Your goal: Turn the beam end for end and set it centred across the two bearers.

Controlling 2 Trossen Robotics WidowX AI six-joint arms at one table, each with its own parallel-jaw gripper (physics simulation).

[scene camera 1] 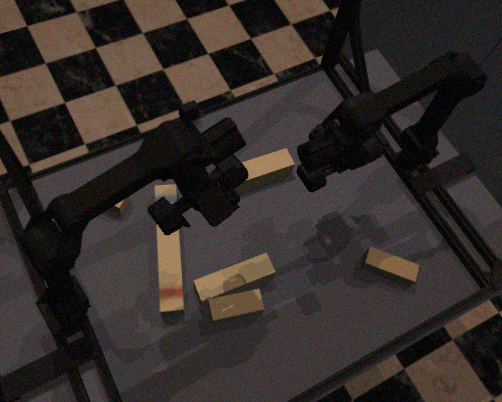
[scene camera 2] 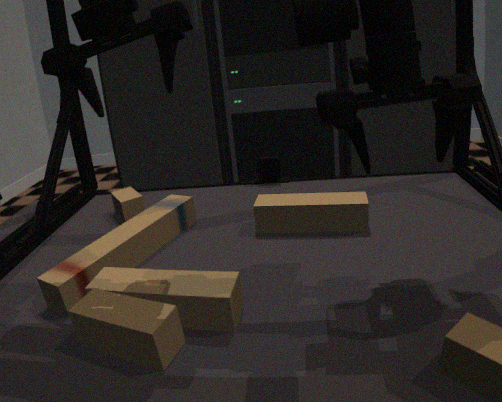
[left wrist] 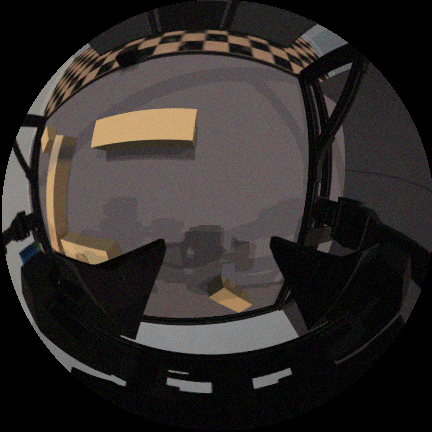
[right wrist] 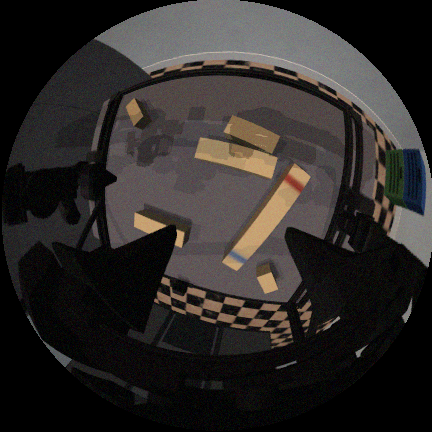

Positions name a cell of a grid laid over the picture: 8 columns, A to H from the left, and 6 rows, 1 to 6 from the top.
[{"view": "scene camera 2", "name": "my left gripper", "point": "G3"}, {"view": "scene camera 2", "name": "my right gripper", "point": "C2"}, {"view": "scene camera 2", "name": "long beam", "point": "C4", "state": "on the table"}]
